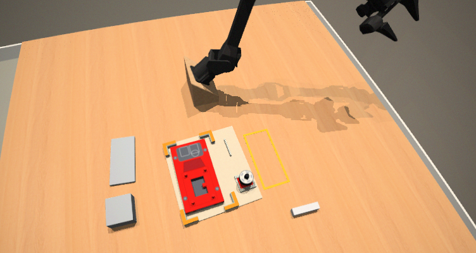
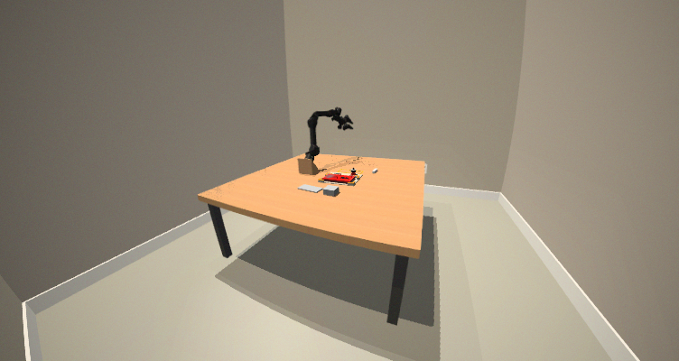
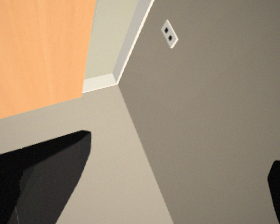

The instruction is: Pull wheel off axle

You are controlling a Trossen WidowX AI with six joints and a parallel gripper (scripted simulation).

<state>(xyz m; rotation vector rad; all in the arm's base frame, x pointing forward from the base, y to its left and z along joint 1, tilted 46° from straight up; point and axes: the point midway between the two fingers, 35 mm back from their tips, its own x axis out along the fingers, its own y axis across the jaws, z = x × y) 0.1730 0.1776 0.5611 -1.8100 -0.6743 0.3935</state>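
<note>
Now: gripper tip 270 mm short of the small white block, 410 mm to the left of it and 310 mm above it.
</note>
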